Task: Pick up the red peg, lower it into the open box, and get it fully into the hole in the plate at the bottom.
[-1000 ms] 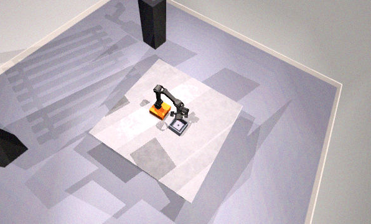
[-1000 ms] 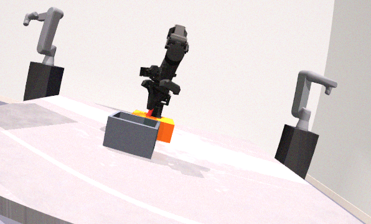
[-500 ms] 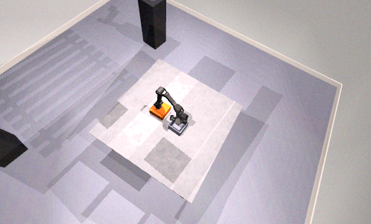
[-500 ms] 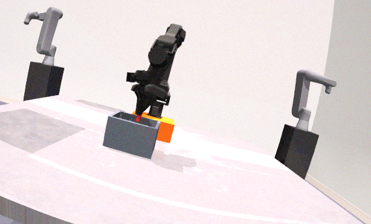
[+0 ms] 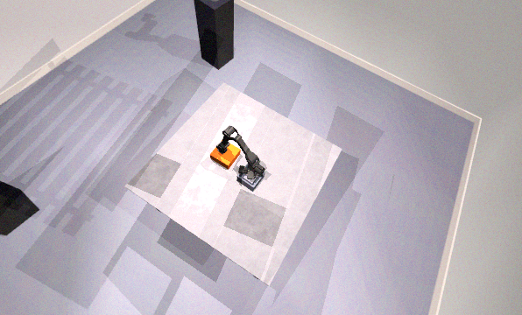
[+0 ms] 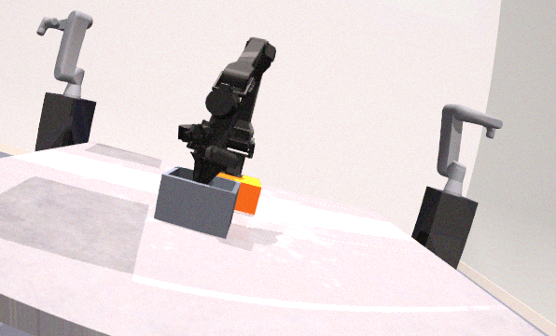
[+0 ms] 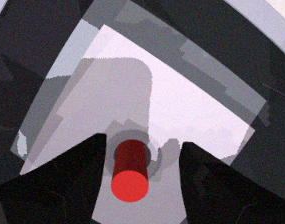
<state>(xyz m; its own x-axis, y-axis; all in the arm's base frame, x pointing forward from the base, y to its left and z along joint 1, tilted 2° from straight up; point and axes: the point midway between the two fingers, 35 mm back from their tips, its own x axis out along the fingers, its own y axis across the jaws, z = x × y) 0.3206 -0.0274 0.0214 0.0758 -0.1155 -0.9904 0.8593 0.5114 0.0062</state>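
Now: gripper tip 20 mm above the red peg and 10 mm to the right of it. Also, from my gripper tip: pale plate 30 mm below, 10 mm to the left; grey box 50 mm below, 10 mm to the left.
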